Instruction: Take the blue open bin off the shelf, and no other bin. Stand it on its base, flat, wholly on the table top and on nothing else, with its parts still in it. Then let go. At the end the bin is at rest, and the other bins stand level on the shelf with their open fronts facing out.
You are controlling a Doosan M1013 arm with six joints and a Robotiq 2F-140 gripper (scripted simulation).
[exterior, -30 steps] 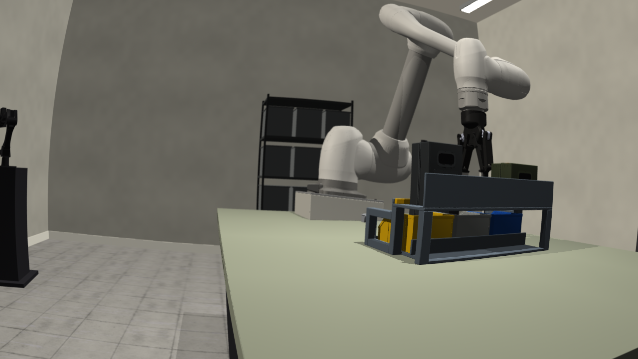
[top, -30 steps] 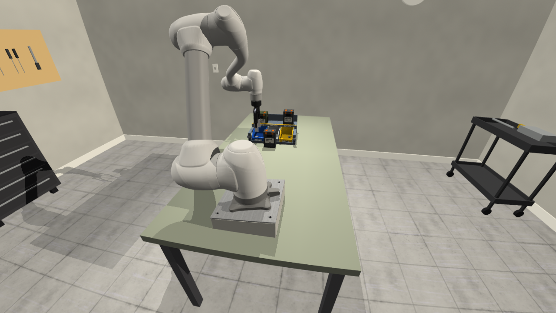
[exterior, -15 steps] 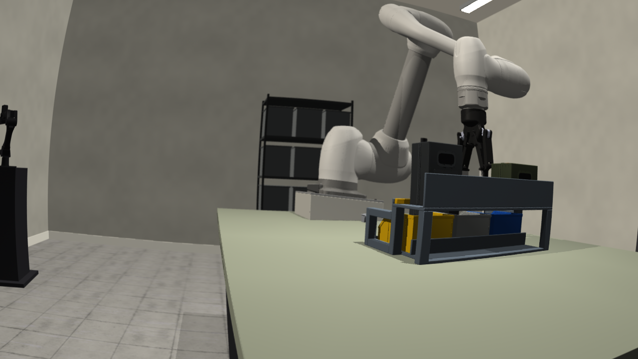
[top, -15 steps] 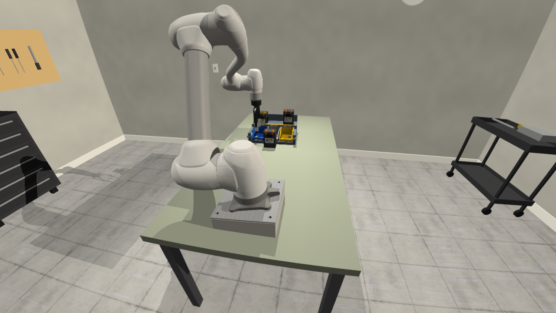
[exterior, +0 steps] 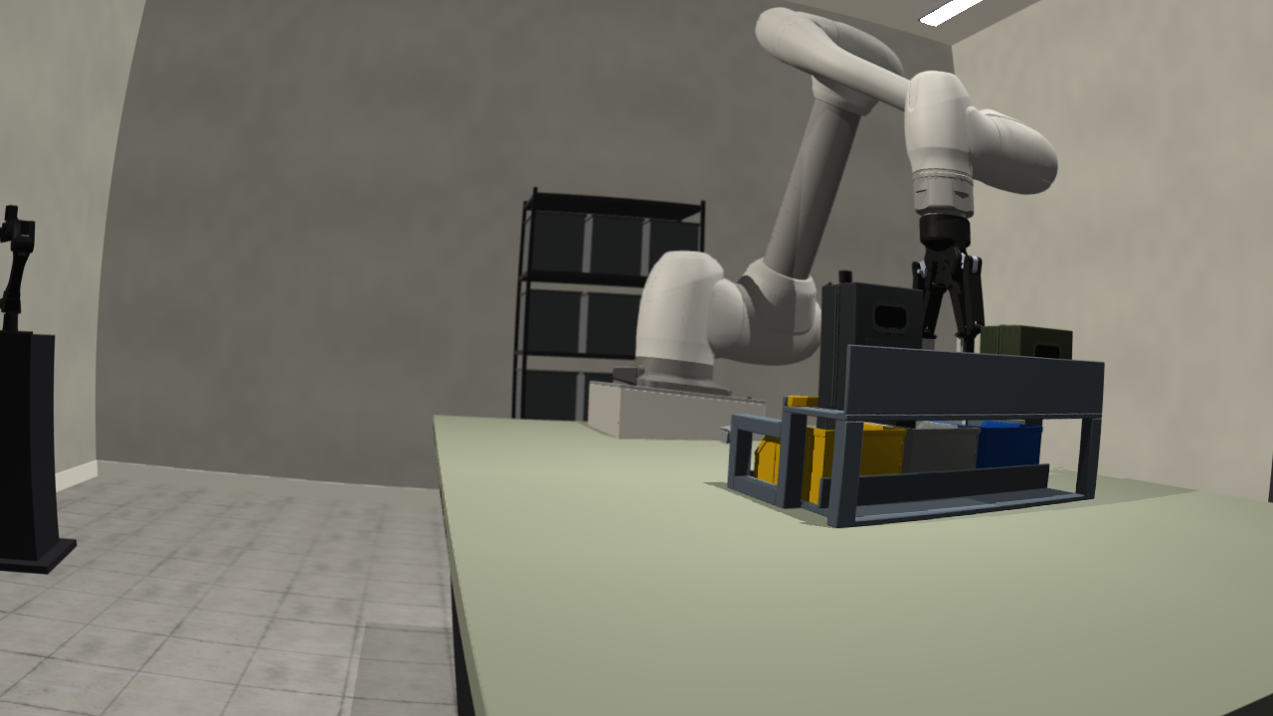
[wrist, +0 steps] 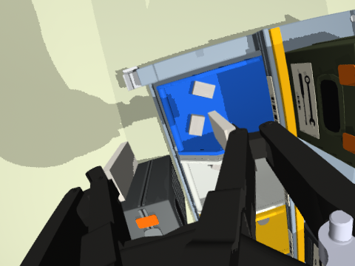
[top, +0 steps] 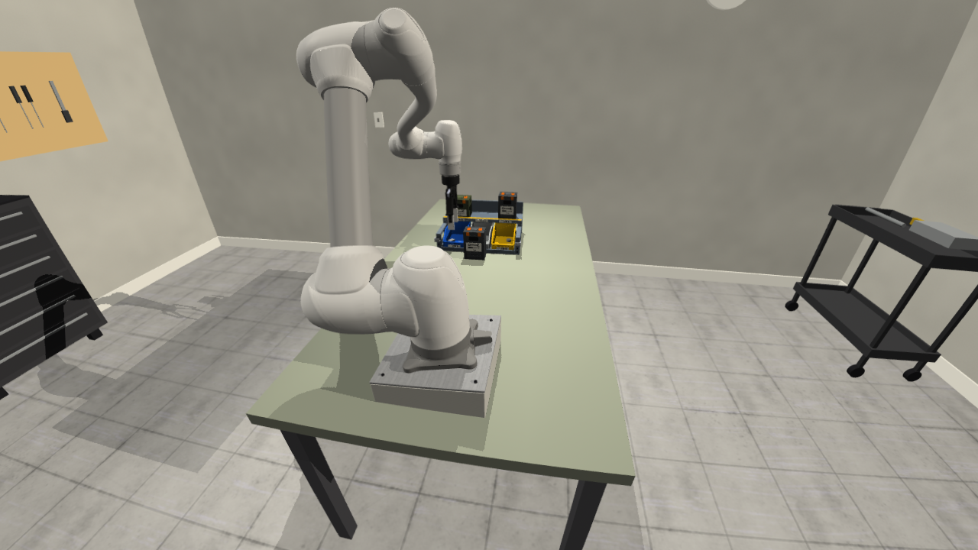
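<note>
My hand is 80 mm short of the blue open bin, 10 mm to the left of it and 100 mm above it. Also, from my hand: yellow bin (50 mm ahead, 230 mm to the right, 100 mm below); grey bin (60 mm ahead, 120 mm to the right, 100 mm below).
</note>
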